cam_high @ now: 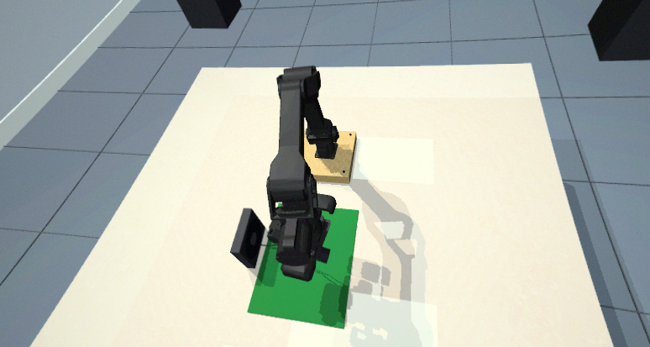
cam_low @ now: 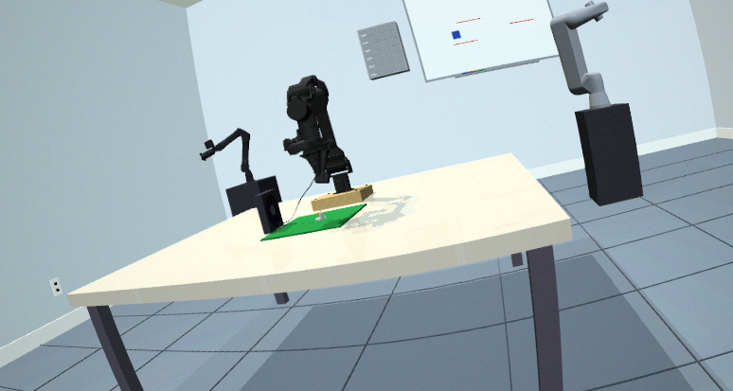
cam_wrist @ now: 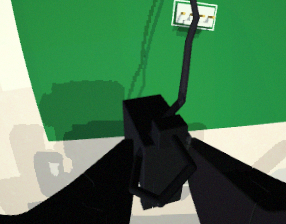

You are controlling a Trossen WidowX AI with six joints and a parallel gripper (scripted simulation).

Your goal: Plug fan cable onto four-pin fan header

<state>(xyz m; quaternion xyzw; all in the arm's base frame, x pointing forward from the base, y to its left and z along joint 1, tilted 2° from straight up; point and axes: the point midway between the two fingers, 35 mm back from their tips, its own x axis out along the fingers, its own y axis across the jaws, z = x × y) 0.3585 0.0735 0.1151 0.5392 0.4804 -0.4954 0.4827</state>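
Right now my gripper tip is 30 mm past the white four-pin fan header, 50 mm to the left of it and 130 mm above it. The rest, counted from my gripper tip: green board (20 mm behind, 60 mm to the right, 140 mm below); black plug (10 mm to the left, 10 mm below); black fan (30 mm behind, 200 mm to the right, 70 mm below).
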